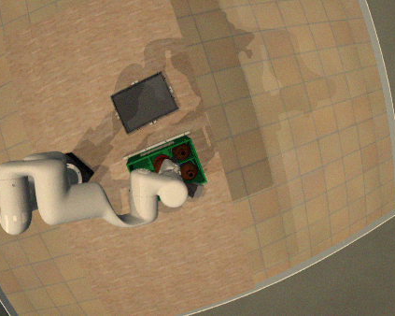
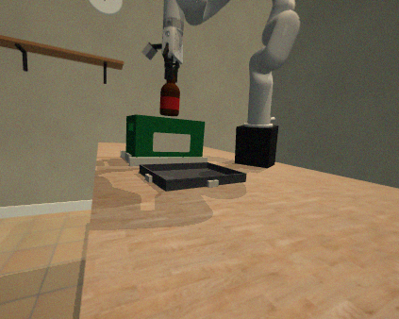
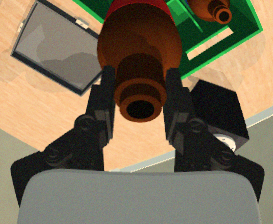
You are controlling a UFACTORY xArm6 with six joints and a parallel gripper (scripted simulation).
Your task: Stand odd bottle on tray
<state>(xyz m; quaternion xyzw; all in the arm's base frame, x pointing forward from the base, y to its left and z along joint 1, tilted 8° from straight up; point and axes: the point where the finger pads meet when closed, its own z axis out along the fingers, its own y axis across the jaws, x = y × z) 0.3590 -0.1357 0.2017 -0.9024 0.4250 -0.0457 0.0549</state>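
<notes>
Now: the brown bottle 7 cm below my hand. Round my hand: tray: 32 cm below, 25 cm to the left, 4 cm ahead; then green crate: 25 cm below, 4 cm to the right.
</notes>
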